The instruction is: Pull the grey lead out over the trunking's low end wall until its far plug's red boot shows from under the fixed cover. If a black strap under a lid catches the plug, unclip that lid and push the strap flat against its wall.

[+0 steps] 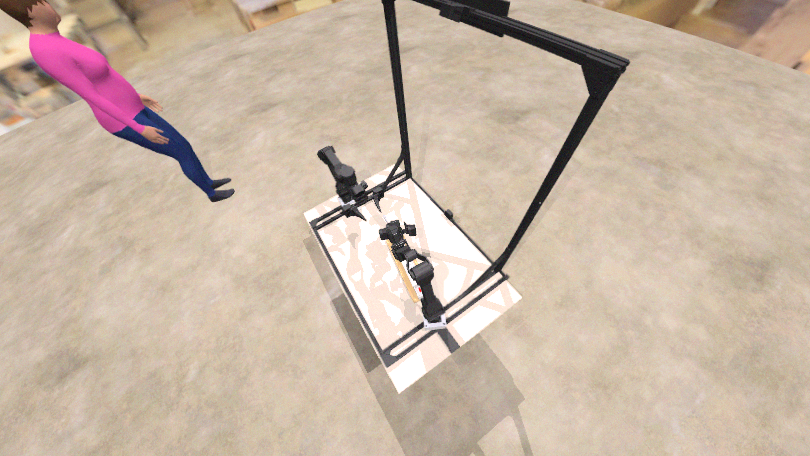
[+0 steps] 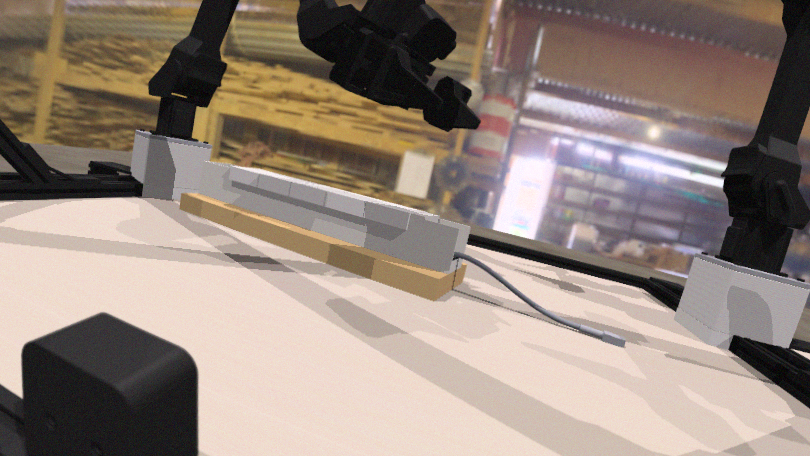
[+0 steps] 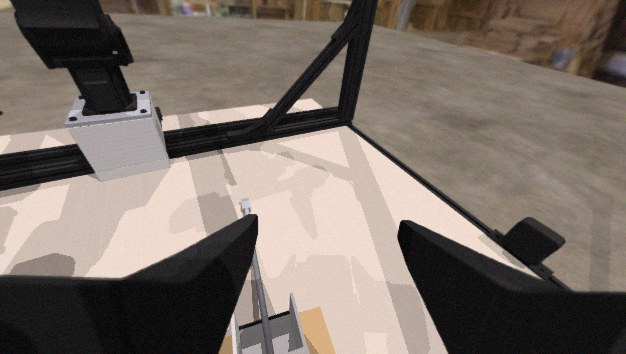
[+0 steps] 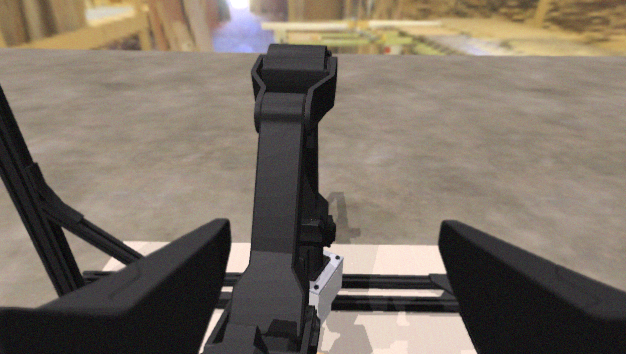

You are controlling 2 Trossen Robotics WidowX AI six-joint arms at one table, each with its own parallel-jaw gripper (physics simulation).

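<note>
The grey lead comes out over the low end wall of the grey trunking and slopes down to its near plug. My left gripper is open and empty, high above the trunking's low end. My right gripper is open and empty, above the table near its own base. A small red spot shows near the left arm's base; what it belongs to is too small to tell. No black strap shows.
The trunking sits on a wooden board. A black frame stands around the table. A black block sits on the table's edge rail. A person in pink stands on the floor beyond.
</note>
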